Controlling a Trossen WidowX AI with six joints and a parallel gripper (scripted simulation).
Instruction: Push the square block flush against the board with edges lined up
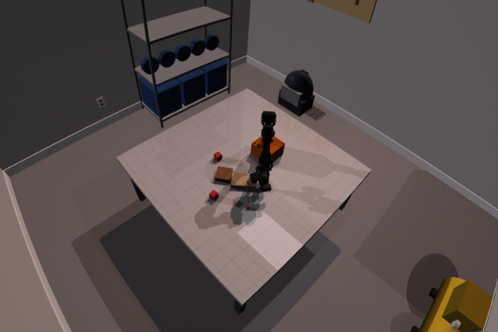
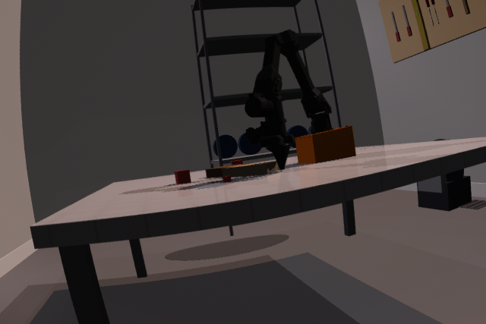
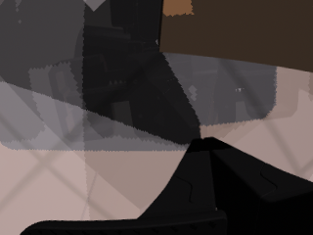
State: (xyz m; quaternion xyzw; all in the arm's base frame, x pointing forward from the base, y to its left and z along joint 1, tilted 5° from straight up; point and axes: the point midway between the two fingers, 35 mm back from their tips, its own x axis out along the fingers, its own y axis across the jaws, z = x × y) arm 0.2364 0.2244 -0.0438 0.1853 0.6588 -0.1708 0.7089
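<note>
The flat wooden board is 100 mm to the right of my gripper tip, 70 mm ahead of it and 10 mm above it. From my gripper tip the other things lie so: square block 220 mm to the right, 140 mm ahead, 10 mm above; tiny red cube 170 mm ahead, 70 mm to the left.
</note>
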